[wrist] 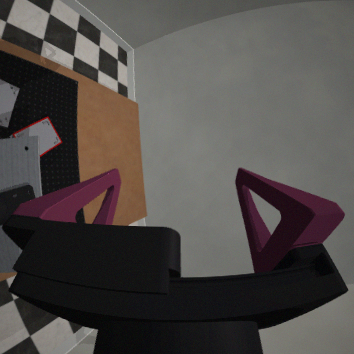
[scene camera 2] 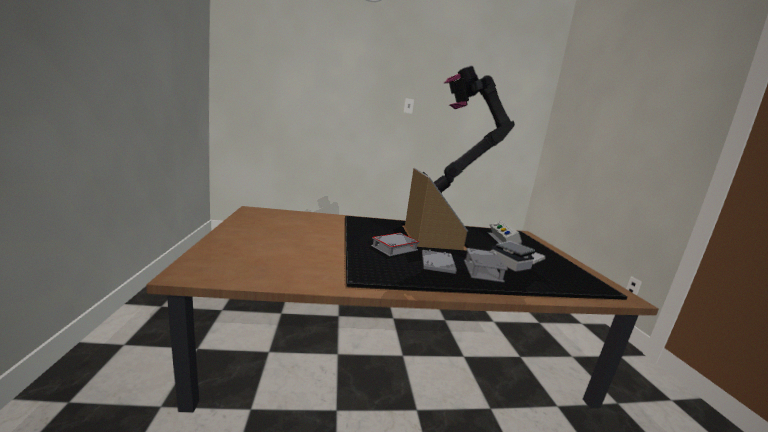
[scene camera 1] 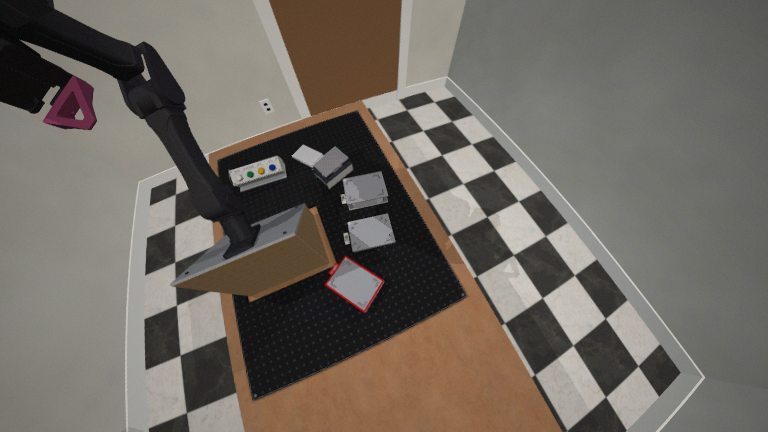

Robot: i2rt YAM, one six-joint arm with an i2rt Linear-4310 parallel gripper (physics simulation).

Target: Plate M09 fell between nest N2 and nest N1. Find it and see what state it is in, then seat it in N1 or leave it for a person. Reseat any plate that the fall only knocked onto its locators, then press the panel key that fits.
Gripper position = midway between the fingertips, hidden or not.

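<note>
There's a button box [scene camera 1: 272,169] here, and there's the gripper [scene camera 1: 31,102] [wrist: 177,174], which is open and holds nothing.
</note>
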